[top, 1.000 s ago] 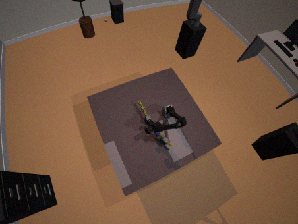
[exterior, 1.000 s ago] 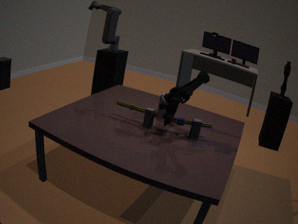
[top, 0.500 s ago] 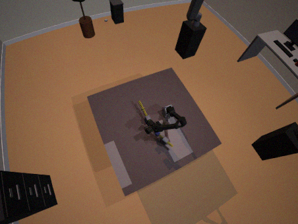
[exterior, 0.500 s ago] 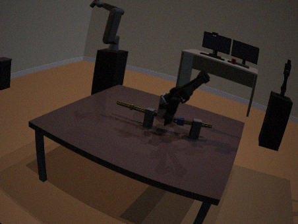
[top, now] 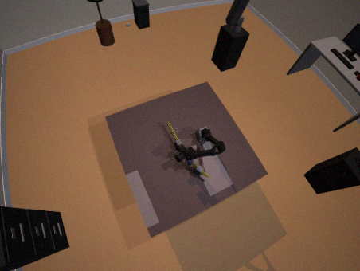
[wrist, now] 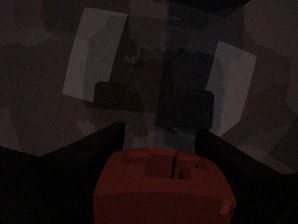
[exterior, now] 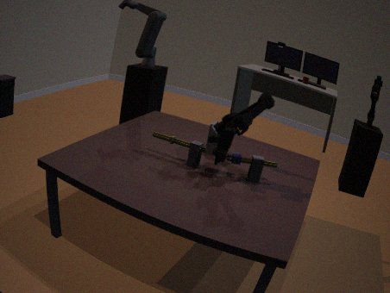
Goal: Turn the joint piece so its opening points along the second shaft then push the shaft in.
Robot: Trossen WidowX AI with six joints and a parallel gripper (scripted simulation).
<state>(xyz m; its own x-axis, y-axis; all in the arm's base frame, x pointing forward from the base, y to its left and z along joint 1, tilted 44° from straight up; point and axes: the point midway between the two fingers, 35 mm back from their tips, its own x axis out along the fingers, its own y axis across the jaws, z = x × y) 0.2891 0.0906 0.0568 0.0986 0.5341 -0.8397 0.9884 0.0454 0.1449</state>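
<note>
Now: the red square joint piece 2 cm to the left of my gripper tip and 4 cm above it.
</note>
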